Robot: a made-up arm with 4 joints.
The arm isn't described. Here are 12 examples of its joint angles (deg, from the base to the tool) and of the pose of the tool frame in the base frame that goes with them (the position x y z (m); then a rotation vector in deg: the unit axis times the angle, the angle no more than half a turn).
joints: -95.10 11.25 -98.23 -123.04
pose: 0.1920 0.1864 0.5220 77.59 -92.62 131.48
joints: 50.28 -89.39 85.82 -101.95
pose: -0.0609 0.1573 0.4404 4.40 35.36 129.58
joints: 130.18 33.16 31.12 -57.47
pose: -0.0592 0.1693 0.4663 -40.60 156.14 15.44
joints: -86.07 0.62 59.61 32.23
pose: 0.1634 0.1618 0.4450 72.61 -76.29 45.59
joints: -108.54 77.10 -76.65 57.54
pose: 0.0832 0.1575 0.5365 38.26 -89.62 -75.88
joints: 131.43 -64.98 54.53 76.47
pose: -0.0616 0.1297 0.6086 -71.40 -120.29 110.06
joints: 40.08 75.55 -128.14 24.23
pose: 0.0405 0.1725 0.3259 -111.80 85.77 -2.58
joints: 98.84 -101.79 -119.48 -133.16
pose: -0.1421 0.1346 0.5084 -138.88 -75.18 2.70
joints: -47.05 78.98 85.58 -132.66
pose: 0.1240 0.1153 0.4810 -1.49 3.38 -32.98
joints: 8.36 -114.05 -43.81 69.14
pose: 0.0022 0.0992 0.3580 26.97 -0.35 113.01
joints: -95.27 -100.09 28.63 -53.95
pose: 0.1057 0.1335 0.4188 -125.63 -66.44 30.86
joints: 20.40 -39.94 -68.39 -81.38
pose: -0.0740 0.2204 0.3383 -154.90 -14.01 22.63
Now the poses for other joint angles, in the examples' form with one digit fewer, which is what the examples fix.
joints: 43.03 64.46 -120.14 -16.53
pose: 0.018 0.185 0.302 -139.9 97.0 18.9
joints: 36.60 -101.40 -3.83 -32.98
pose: -0.072 0.121 0.436 -24.5 -3.9 106.7
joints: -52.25 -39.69 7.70 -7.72
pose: 0.076 0.159 0.394 -32.9 -48.4 26.5
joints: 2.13 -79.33 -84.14 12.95
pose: -0.060 0.132 0.369 -70.8 -62.9 69.3
